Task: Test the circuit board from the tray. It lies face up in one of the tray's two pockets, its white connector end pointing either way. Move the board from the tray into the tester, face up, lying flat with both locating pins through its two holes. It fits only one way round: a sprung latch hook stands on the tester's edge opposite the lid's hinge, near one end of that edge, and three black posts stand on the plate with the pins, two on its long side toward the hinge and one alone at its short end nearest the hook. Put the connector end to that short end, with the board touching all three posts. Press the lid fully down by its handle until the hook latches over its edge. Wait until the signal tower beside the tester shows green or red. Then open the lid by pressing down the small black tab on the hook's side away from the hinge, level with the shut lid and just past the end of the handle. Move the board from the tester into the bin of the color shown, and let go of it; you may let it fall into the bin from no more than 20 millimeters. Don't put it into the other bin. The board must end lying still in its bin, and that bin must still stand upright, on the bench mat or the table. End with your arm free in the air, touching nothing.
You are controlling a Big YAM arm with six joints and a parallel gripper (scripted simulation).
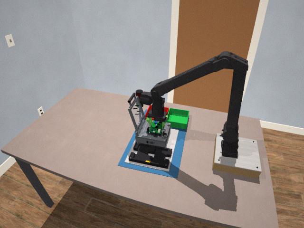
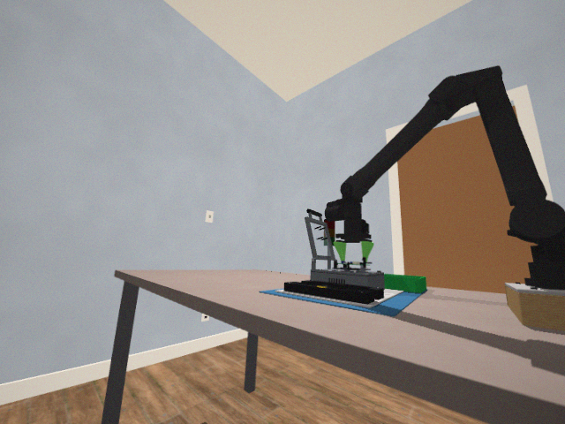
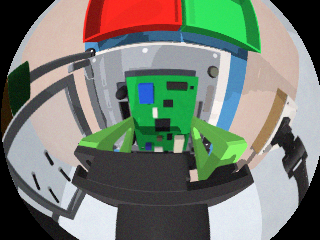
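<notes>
Now: hand right at the green circuit board. The rest, counted from my hand: red bin 4 cm ahead, 20 cm to the right, 7 cm below; then tester plate 1 cm ahead, 1 cm to the left, 2 cm below; then tester lid 13 cm ahead, 1 cm to the right, 9 cm above.
</notes>
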